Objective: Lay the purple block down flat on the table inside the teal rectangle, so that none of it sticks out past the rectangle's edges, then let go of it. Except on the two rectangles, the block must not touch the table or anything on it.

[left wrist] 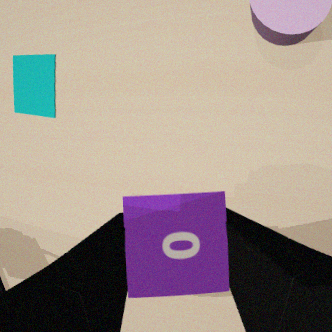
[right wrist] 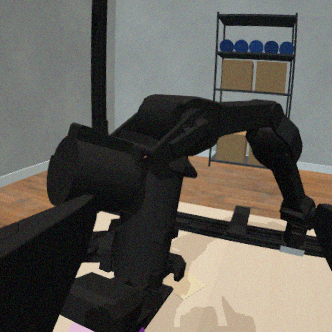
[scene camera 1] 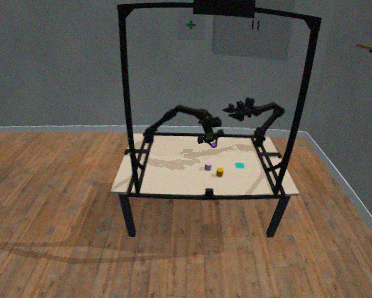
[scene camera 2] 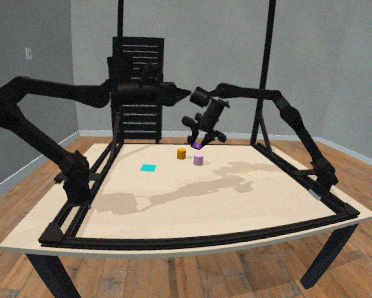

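Pixels of known places: left gripper, fingertip midpoint: (left wrist: 172, 220) (scene camera 1: 214, 146) (scene camera 2: 194, 148); right gripper, fingertip midpoint: (right wrist: 208, 211) (scene camera 1: 225, 112) (scene camera 2: 184, 91); left arm's base, link origin: (right wrist: 292, 241) (scene camera 1: 149, 141) (scene camera 2: 320, 191); right arm's base, link origin: (scene camera 1: 258, 145) (scene camera 2: 79, 199).
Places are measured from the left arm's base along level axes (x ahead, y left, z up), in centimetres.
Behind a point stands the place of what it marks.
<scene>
My left gripper (scene camera 1: 213, 143) {y -17.5, x 51.8, z 10.1 cm} (scene camera 2: 198, 145) {y -17.5, x 51.8, z 10.1 cm} (left wrist: 172, 220) {y -17.5, x 51.8, z 10.1 cm} is shut on the purple block (scene camera 1: 214, 144) {y -17.9, x 51.6, z 12.0 cm} (scene camera 2: 197, 145) {y -15.9, x 51.0, z 11.8 cm} (left wrist: 176, 245) {y -17.7, x 51.1, z 11.9 cm}, which bears a white "0", and holds it above the table. The teal rectangle (scene camera 1: 240, 165) {y -21.4, x 71.8, z -1.8 cm} (scene camera 2: 148, 168) {y -20.6, x 71.2, z -1.8 cm} (left wrist: 34, 85) {y -21.3, x 71.0, z -1.8 cm} lies flat on the table, apart from the block; in the left wrist view it is at the upper left. My right gripper (scene camera 1: 229, 110) {y -8.1, x 57.8, z 32.5 cm} (scene camera 2: 186, 93) {y -8.1, x 57.8, z 32.5 cm} is open and empty, raised high over the back of the table.
A pale purple cylinder (scene camera 1: 208, 165) {y -29.7, x 48.5, z 2.2 cm} (scene camera 2: 198, 159) {y -25.7, x 48.6, z 1.3 cm} (left wrist: 290, 20) {y -26.3, x 48.1, z 2.7 cm} and an orange cylinder (scene camera 1: 219, 172) {y -36.3, x 55.9, z 2.0 cm} (scene camera 2: 181, 153) {y -31.9, x 56.4, z 1.4 cm} stand on the table (scene camera 1: 167, 180) {y -44.1, x 22.8, z -1.9 cm} between the block and the teal rectangle. A faint beige rectangle (scene camera 2: 246, 171) {y -20.7, x 25.7, z -1.8 cm} lies on the table. A black frame (scene camera 1: 124, 88) {y -60.3, x 6.7, z 63.9 cm} surrounds the table.
</scene>
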